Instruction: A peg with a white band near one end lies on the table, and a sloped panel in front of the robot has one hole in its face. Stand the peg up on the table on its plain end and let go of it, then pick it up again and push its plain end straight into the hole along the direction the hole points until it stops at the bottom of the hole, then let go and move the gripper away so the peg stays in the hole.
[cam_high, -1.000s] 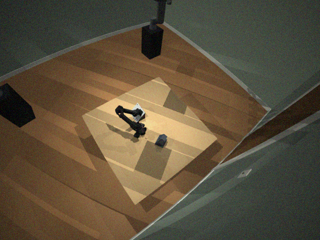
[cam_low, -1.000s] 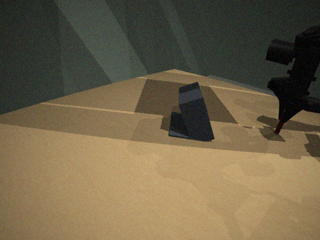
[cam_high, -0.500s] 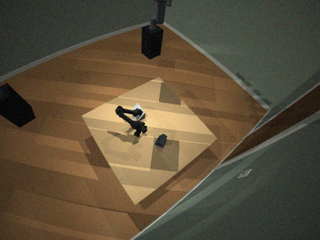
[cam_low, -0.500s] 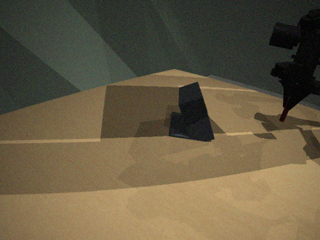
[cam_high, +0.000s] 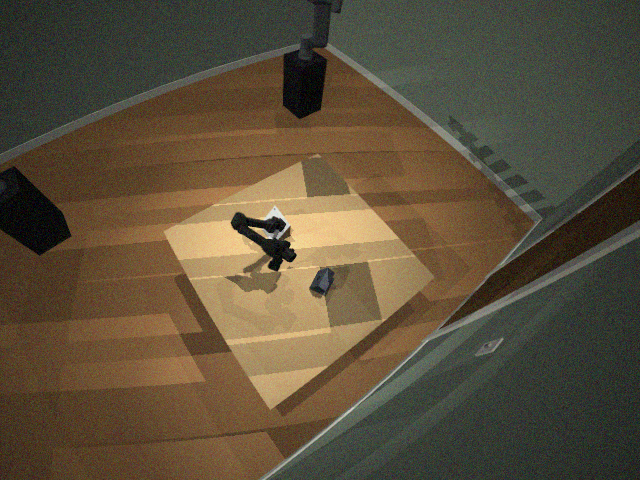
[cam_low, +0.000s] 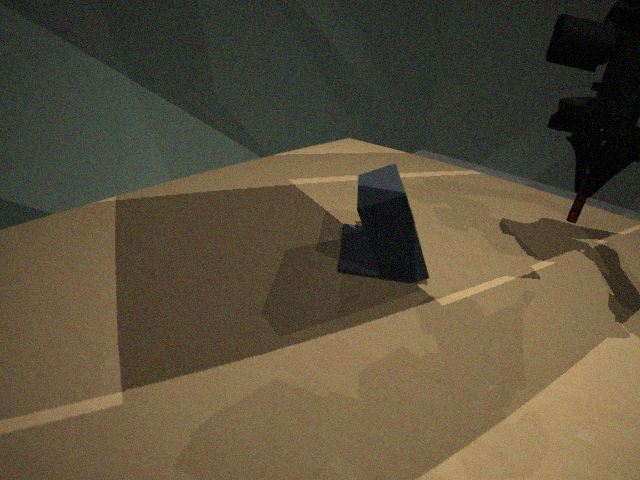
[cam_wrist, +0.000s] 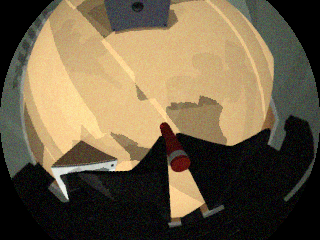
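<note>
Right now the sloped panel is 230 mm ahead of my gripper tip, 140 mm to the left of it and 70 mm below it. From my gripper tip the other things lie so: red peg 20 mm above.
</note>
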